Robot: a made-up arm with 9 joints.
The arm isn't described. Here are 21 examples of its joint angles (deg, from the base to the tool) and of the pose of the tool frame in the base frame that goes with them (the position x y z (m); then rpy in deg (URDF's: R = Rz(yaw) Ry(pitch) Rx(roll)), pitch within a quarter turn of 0, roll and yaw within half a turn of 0).
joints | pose
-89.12 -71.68 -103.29 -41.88 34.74 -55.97 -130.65 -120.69 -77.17 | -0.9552 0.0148 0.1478 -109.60 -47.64 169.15
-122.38 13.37 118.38 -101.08 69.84 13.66 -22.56 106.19 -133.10 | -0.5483 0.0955 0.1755 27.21 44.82 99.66
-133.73 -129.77 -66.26 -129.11 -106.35 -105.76 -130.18 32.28 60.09 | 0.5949 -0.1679 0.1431 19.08 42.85 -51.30
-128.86 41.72 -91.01 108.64 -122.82 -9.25 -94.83 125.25 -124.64 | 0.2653 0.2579 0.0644 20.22 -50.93 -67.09
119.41 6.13 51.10 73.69 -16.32 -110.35 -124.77 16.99 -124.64 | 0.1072 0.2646 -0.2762 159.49 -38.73 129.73
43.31 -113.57 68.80 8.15 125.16 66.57 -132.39 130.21 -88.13 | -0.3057 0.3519 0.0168 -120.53 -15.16 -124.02
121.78 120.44 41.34 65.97 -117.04 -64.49 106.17 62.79 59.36 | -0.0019 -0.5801 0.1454 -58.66 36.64 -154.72
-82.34 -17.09 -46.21 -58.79 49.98 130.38 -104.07 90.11 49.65 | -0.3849 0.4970 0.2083 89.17 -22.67 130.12
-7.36 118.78 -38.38 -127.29 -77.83 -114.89 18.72 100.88 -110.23 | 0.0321 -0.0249 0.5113 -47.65 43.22 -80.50
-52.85 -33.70 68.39 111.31 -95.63 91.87 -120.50 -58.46 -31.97 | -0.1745 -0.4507 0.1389 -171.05 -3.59 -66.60
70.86 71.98 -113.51 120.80 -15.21 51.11 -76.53 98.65 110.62 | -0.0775 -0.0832 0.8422 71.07 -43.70 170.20
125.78 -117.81 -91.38 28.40 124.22 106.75 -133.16 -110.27 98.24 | -0.0621 0.5024 0.2676 74.60 -31.60 -120.18
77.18 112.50 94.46 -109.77 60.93 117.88 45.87 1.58 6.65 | 0.2421 -0.6012 0.6950 -55.47 -66.46 -150.11
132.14 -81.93 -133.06 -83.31 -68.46 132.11 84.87 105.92 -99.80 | -0.3598 0.2357 0.7498 90.31 13.07 51.37
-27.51 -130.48 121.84 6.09 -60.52 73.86 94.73 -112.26 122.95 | -0.2159 -0.4057 0.0525 76.87 19.82 -18.31
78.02 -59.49 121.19 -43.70 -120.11 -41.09 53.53 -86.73 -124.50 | -0.9398 0.1102 0.1268 -75.72 52.46 147.71
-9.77 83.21 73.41 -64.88 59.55 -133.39 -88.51 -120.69 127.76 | -0.2007 0.4739 0.4748 106.83 -24.02 -155.30
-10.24 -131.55 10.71 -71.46 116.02 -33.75 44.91 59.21 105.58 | -0.2918 0.0153 -0.4139 -0.71 -3.01 -148.74
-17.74 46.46 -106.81 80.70 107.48 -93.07 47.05 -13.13 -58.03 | -0.2944 -0.4792 0.2693 84.30 -23.16 -43.29
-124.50 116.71 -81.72 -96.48 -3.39 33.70 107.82 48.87 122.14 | 0.4755 -0.0991 0.0366 74.64 -45.08 -90.54
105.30 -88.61 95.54 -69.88 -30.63 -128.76 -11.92 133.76 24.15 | -0.0136 0.5557 0.0337 127.05 -45.35 68.95
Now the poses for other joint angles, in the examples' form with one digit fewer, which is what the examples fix.
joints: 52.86 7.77 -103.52 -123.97 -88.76 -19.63 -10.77 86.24 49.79
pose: -0.363 0.334 0.618 -6.5 -31.4 76.7
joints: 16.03 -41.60 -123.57 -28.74 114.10 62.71 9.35 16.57 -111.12
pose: -0.149 -0.339 -0.104 144.7 -44.6 20.3
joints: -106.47 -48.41 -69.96 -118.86 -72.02 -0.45 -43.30 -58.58 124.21
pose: -0.090 -0.514 -0.025 128.7 -62.6 79.0
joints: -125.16 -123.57 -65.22 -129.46 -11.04 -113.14 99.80 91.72 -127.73
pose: 0.285 -0.554 0.096 -66.5 24.6 44.8
